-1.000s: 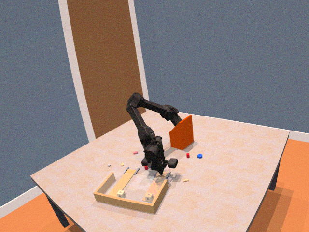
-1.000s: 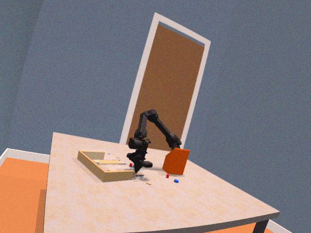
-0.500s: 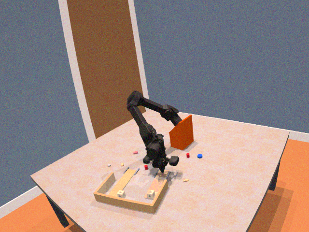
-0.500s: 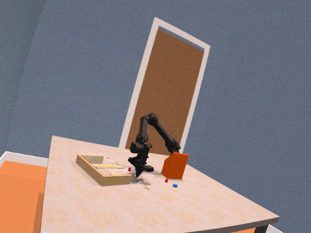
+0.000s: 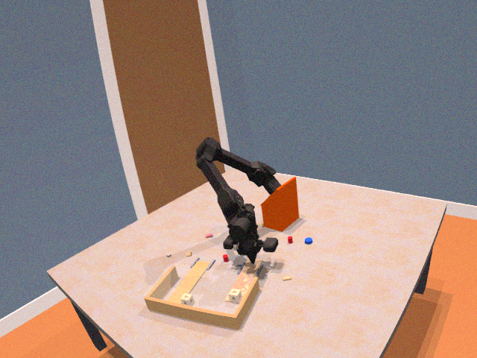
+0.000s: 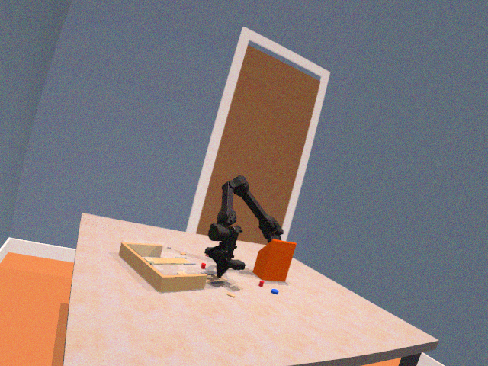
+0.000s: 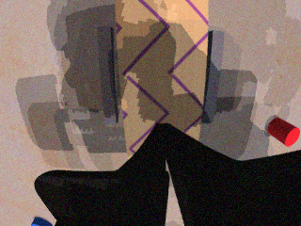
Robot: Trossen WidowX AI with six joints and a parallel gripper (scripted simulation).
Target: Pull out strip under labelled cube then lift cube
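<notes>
Right now the strip is 9 cm ahead of my gripper tip and 2 cm to the left of it. From my gripper tip the other things lie so: pink piece: 28 cm to the right, 10 cm behind; then blue disc: 20 cm behind, 13 cm to the left.
</notes>
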